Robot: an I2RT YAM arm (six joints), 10 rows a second.
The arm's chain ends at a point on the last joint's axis. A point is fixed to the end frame.
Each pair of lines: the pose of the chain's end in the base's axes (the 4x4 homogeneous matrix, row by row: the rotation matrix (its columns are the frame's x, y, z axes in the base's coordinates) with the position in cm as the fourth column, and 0 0 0 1 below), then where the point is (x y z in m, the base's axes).
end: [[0.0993, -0.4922, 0.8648, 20.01], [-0.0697, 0.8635, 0.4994, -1.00], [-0.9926, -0.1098, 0.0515, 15.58], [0, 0, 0, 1]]
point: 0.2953 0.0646 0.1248
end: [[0.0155, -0.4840, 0.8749, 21.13], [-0.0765, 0.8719, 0.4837, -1.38], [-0.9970, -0.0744, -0.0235, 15.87], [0, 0, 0, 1]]
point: 0.3049 0.0589 0.1195
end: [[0.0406, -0.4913, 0.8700, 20.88], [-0.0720, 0.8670, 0.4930, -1.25], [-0.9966, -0.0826, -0.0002, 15.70], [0, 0, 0, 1]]
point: 0.3026 0.0614 0.1204
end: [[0.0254, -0.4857, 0.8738, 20.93], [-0.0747, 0.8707, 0.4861, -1.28], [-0.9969, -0.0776, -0.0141, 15.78], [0, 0, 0, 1]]
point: 0.3031 0.0602 0.1196
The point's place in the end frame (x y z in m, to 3 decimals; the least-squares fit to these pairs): 0.035 0.021 0.118
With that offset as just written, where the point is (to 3 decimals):
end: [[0.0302, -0.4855, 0.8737, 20.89], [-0.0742, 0.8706, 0.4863, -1.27], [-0.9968, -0.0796, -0.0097, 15.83], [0, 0, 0, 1]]
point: 0.303 0.060 0.121
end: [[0.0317, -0.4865, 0.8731, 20.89], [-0.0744, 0.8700, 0.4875, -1.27], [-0.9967, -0.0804, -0.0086, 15.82], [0, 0, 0, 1]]
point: 0.303 0.060 0.121
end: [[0.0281, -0.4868, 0.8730, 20.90], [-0.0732, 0.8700, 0.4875, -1.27], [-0.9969, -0.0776, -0.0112, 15.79], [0, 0, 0, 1]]
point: 0.303 0.061 0.120
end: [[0.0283, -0.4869, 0.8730, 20.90], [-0.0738, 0.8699, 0.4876, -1.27], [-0.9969, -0.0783, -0.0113, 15.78], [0, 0, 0, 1]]
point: 0.303 0.061 0.120
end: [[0.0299, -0.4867, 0.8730, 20.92], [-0.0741, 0.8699, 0.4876, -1.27], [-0.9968, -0.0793, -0.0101, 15.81], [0, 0, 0, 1]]
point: 0.303 0.061 0.120
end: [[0.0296, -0.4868, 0.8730, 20.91], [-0.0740, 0.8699, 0.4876, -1.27], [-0.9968, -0.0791, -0.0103, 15.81], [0, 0, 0, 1]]
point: 0.303 0.061 0.120
